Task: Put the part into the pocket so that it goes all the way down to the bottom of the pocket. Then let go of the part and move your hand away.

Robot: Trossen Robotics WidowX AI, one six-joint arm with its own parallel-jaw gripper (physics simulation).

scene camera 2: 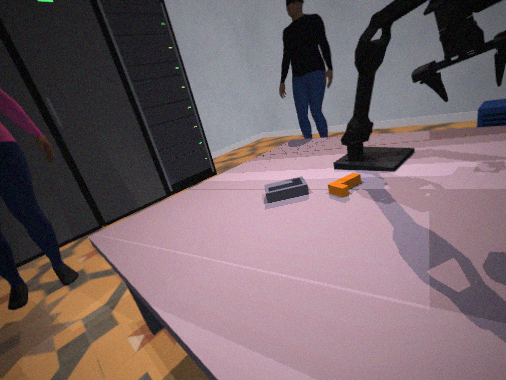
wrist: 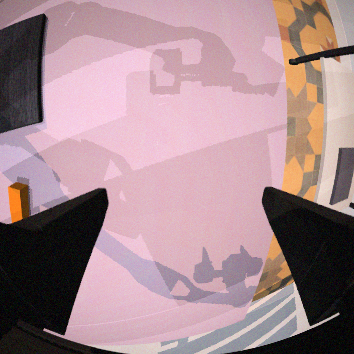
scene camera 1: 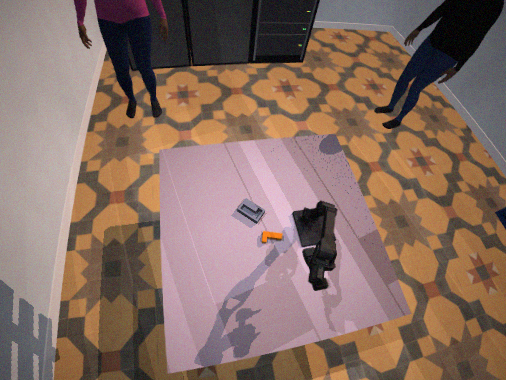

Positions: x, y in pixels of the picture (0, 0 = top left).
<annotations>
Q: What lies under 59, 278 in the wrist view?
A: The gripper.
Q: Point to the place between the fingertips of the gripper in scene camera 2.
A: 471, 94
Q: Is the gripper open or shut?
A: Open.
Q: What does the gripper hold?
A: Nothing.
</annotations>
